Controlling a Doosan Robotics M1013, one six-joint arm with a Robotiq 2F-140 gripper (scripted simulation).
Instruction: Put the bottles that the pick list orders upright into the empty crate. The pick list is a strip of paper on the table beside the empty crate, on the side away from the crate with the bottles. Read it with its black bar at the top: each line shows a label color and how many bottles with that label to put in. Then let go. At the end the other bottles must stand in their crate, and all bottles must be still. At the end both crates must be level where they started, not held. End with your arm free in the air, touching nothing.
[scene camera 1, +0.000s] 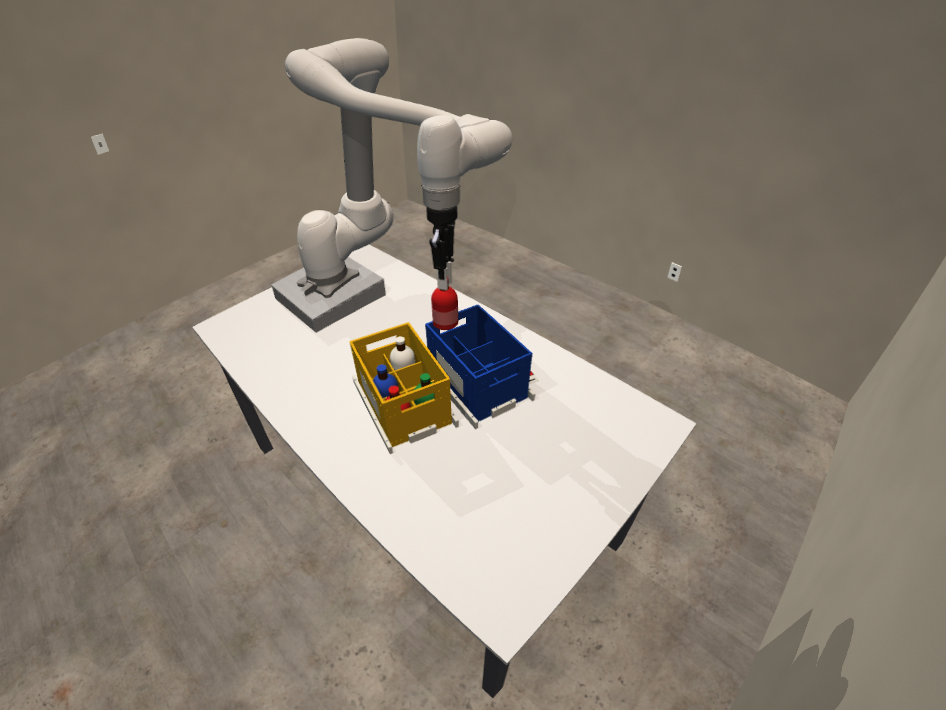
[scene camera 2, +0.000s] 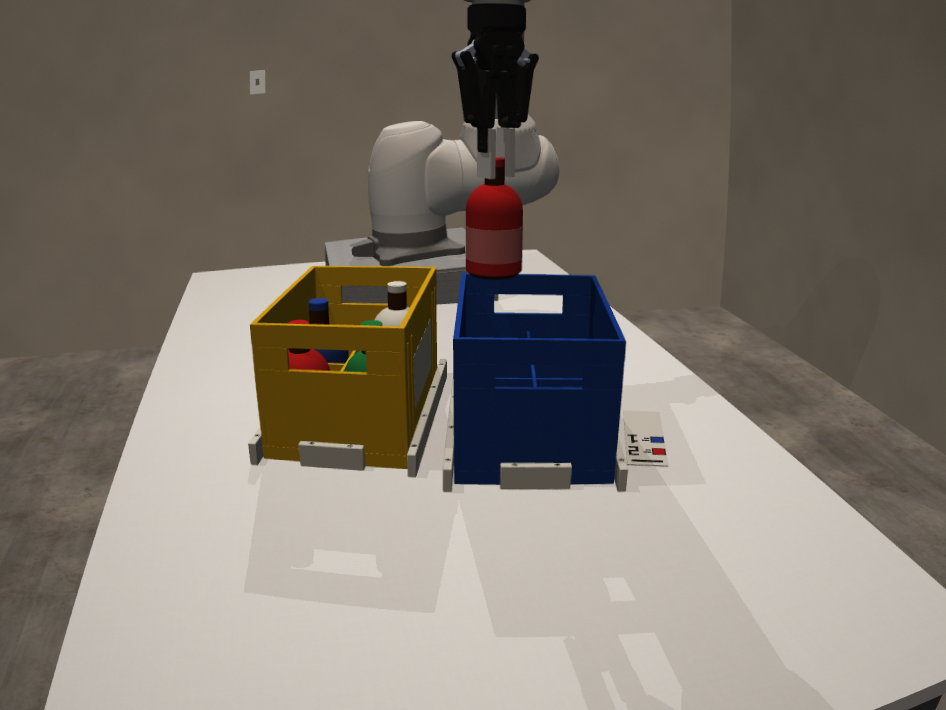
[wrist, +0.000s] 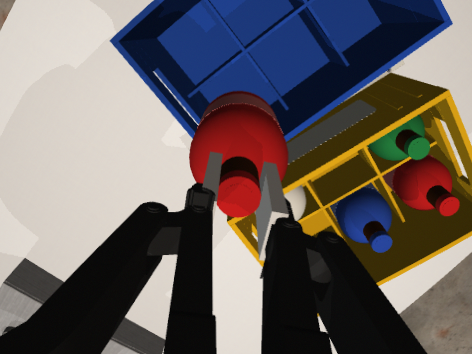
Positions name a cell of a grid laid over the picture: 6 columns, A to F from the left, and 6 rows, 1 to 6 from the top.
My gripper shows in scene camera 1 (C3), in scene camera 2 (D2) and in the wrist view (D4). A blue crate shows in scene camera 1 (D4), in scene camera 2 (D4) and in the wrist view (D2). A red bottle shows in scene camera 1 (C3), in scene camera 2 (D2) and in the wrist view (D3). A yellow crate shows in scene camera 1 (C4), in scene camera 2 (C4) and in the wrist view (F5).
